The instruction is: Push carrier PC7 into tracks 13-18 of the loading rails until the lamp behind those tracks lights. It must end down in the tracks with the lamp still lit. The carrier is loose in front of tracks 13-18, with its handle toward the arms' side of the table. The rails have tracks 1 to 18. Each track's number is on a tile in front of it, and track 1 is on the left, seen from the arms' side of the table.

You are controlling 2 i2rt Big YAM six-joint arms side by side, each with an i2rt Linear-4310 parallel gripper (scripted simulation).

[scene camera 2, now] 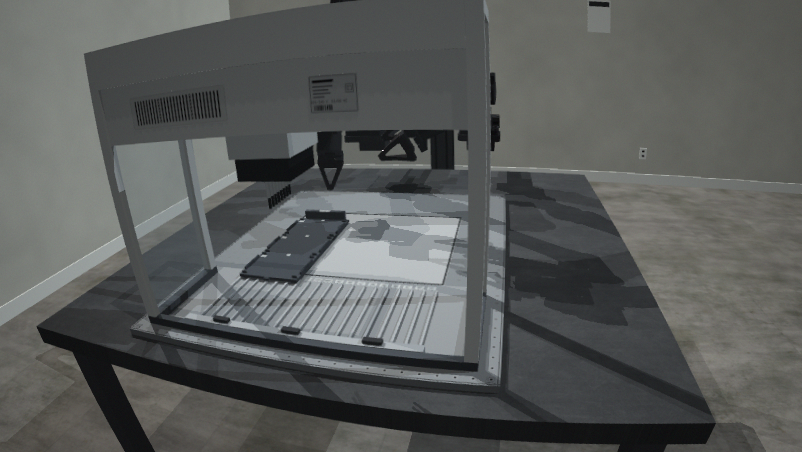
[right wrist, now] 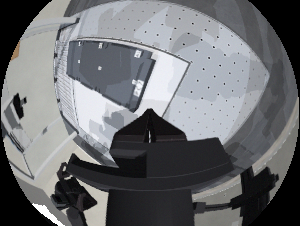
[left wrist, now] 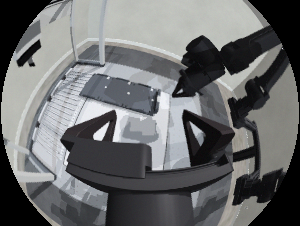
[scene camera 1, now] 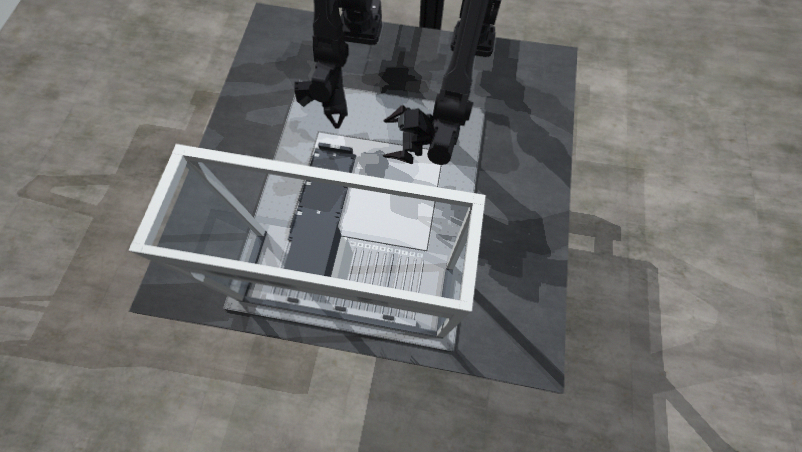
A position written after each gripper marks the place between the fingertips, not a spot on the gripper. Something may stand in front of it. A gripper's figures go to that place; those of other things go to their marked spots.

The right gripper (right wrist: 149, 112) is 0.13 m from the lens. A carrier PC7 (right wrist: 112, 69): 0.22 m from the lens.
